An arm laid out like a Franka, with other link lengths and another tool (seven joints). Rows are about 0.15 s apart.
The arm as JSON. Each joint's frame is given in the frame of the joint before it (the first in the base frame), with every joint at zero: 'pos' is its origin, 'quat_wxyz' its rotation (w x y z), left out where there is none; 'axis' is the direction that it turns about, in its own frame. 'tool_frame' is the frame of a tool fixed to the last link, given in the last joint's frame.
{
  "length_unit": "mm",
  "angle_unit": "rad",
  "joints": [
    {
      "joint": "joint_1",
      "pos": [
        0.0,
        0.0,
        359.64
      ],
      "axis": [
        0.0,
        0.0,
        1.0
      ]
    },
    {
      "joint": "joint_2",
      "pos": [
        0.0,
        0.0,
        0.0
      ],
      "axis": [
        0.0,
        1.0,
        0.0
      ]
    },
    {
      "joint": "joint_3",
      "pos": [
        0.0,
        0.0,
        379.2
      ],
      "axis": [
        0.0,
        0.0,
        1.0
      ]
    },
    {
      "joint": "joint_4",
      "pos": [
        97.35,
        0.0,
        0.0
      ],
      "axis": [
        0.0,
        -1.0,
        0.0
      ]
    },
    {
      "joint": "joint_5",
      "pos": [
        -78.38,
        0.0,
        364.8
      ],
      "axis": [
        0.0,
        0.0,
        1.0
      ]
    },
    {
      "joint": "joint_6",
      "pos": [
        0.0,
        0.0,
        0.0
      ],
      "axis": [
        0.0,
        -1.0,
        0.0
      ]
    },
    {
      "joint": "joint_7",
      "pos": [
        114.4,
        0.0,
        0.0
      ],
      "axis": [
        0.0,
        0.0,
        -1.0
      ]
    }
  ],
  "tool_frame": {
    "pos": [
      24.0,
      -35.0,
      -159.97
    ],
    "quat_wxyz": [
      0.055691,
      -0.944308,
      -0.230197,
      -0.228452
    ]
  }
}
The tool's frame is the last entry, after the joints.
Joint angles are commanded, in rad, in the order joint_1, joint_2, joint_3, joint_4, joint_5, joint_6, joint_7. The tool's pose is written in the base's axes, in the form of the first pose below.
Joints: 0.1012, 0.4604, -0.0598, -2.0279, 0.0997, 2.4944, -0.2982
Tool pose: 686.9 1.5 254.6; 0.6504 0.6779 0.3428; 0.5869 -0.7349 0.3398; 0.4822 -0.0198 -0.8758
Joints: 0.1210, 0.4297, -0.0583, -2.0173, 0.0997, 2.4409, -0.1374
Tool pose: 680.6 12.3 272.1; 0.7331 0.5704 0.3704; 0.4890 -0.8206 0.2959; 0.4727 -0.0358 -0.8805
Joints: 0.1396, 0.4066, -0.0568, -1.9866, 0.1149, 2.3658, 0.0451
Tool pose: 675.0 23.3 290.2; 0.8187 0.4225 0.3888; 0.3512 -0.9042 0.2430; 0.4543 -0.0624 -0.8887
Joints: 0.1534, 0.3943, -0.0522, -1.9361, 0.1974, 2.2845, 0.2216
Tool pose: 671.6 38.0 308.1; 0.8881 0.2234 0.4018; 0.1459 -0.9658 0.2144; 0.4359 -0.1318 -0.8903
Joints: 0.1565, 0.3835, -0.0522, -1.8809, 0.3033, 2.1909, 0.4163
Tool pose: 665.2 49.3 326.7; 0.9202 -0.0247 0.3907; -0.1067 -0.9760 0.1897; 0.3767 -0.2162 -0.9008
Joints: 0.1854, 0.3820, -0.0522, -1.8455, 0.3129, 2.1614, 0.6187
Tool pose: 661.8 71.7 340.5; 0.9034 -0.1944 0.3823; -0.2588 -0.9579 0.1245; 0.3420 -0.2114 -0.9156
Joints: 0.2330, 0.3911, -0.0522, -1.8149, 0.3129, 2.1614, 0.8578
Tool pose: 657.4 106.4 348.7; 0.8521 -0.3733 0.3668; -0.4164 -0.9082 0.0431; 0.3170 -0.1895 -0.9293
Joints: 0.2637, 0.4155, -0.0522, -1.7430, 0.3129, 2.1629, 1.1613
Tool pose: 664.0 136.4 365.3; 0.7216 -0.6008 0.3441; -0.6231 -0.7802 -0.0556; 0.3019 -0.1743 -0.9373
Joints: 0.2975, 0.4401, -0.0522, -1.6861, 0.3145, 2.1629, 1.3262
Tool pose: 669.4 167.3 374.4; 0.6399 -0.6953 0.3273; -0.7106 -0.6975 -0.0927; 0.2927 -0.1732 -0.9404
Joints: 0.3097, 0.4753, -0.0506, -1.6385, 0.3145, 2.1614, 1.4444
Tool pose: 676.3 183.6 371.5; 0.5712 -0.7642 0.2996; -0.7716 -0.6244 -0.1217; 0.2800 -0.1617 -0.9463
